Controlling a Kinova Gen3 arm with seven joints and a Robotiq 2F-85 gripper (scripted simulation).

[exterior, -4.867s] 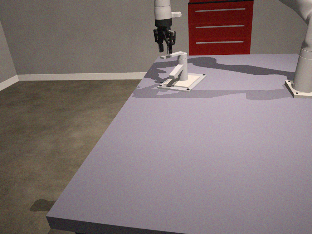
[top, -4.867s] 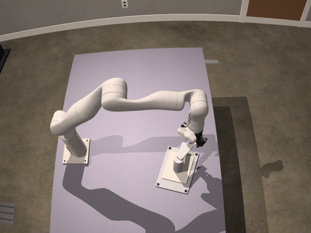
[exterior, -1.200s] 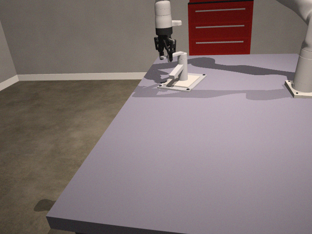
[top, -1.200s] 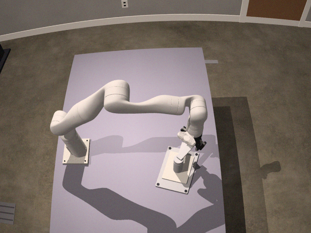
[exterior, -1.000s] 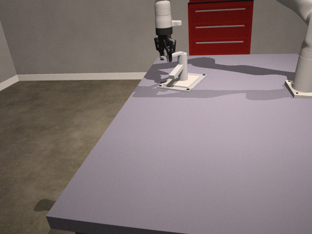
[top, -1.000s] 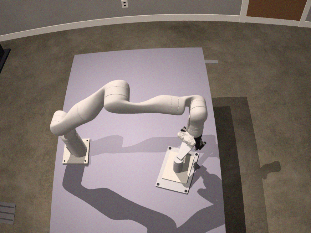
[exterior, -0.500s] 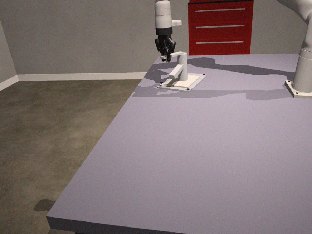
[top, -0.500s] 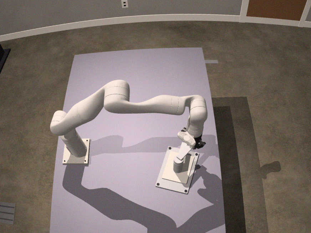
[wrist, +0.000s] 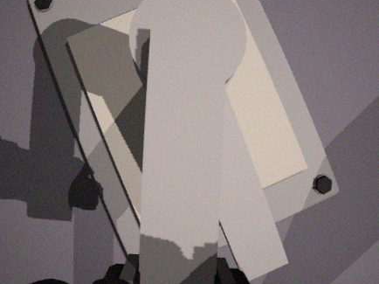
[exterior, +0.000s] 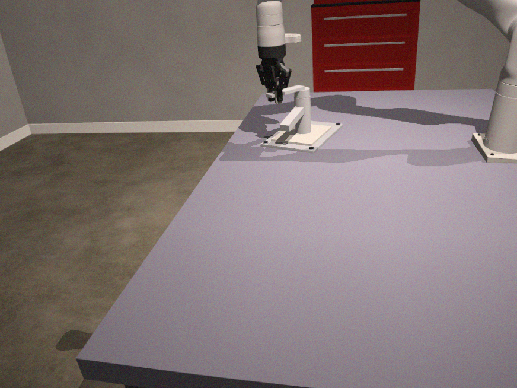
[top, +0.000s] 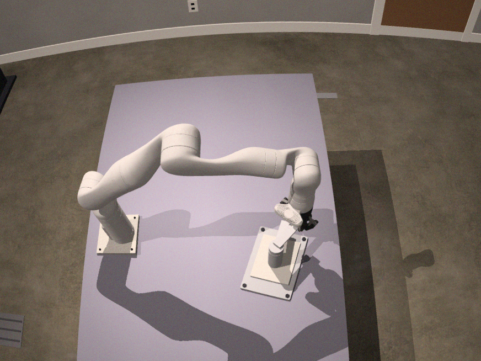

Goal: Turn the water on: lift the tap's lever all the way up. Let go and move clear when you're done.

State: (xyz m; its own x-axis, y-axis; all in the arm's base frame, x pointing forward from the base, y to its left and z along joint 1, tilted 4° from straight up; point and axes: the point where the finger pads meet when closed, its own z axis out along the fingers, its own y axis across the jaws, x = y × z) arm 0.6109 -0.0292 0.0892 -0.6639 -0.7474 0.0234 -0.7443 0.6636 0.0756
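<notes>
The flat lever is 3 cm behind my hand and 3 cm to the right of it. Also, from my hand: tap (5 cm behind, 5 cm to the right, 5 cm below).
</notes>
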